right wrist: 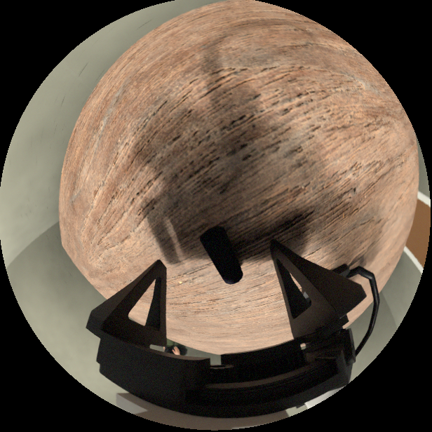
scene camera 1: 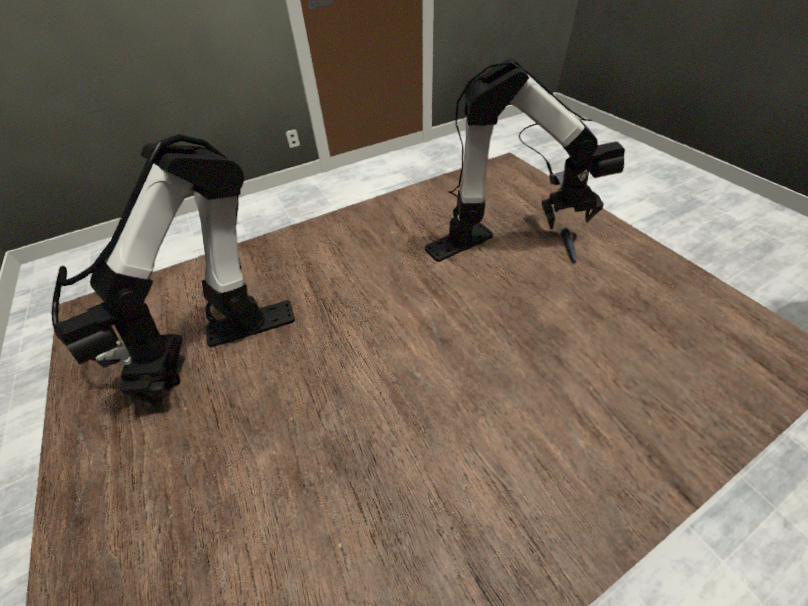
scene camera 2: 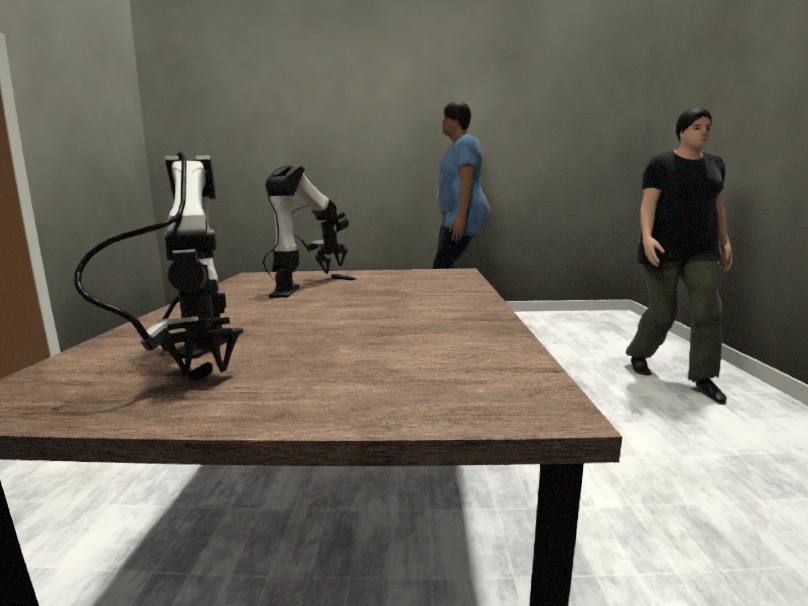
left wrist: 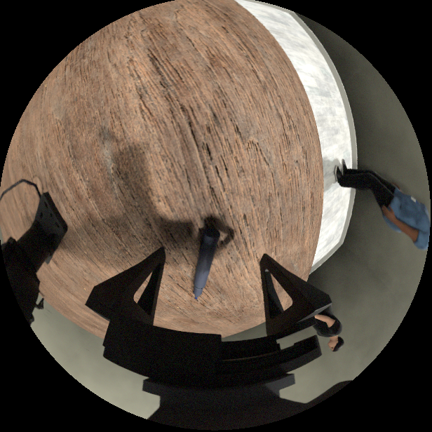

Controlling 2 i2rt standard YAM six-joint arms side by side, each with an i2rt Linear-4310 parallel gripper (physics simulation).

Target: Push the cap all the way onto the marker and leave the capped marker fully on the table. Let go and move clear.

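Places are measured from the left arm's base along level axes (x ahead, y left, z up), in centimetres.
Pixels of known places: left gripper, between the fingertips: (scene camera 1: pixel 568 224) (scene camera 2: pixel 333 269); right gripper, between the fingertips: (scene camera 1: pixel 165 386) (scene camera 2: pixel 204 371); left arm's base, origin of its link: (scene camera 1: pixel 459 242) (scene camera 2: pixel 285 291); right arm's base, origin of its link: (scene camera 1: pixel 251 324).
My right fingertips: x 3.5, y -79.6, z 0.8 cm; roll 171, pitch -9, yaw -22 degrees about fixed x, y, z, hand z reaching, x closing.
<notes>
Ahead of a thing's pixels: the offset from my right fingertips to its top centre. Level surfaces: height alone.
The dark blue marker @[dx +15.6, dy +103.1, dz +1.0 cm] (scene camera 1: pixel 570 246) (scene camera 2: pixel 342 277) (left wrist: pixel 204 260) lies flat on the table; its narrow tip points toward the bottom in the left wrist view. My left gripper (scene camera 1: pixel 569 221) (scene camera 2: pixel 333 268) (left wrist: pixel 213 256) is open and empty above it, with the marker between the two fingers in its wrist view. The short black cap @[dx -0.7, dy +0.3, dz +1.1 cm] (scene camera 2: pixel 201 371) (right wrist: pixel 222 256) lies on its side on the table, apart from the marker. My right gripper (right wrist: pixel 213 257) is open, low over the cap, with a finger on either side of it. In scene camera 1, the right gripper mostly hides the cap.
The brown wooden table @[dz -0.8 cm] (scene camera 1: pixel 417 404) (scene camera 2: pixel 391 365) bears both arm bases (scene camera 1: pixel 251 322) (scene camera 1: pixel 458 241), which stand between the cap and the marker. The marker lies near the table's far right edge in scene camera 1. Two people (scene camera 2: pixel 464 182) (scene camera 2: pixel 685 208) are beyond the table.
</notes>
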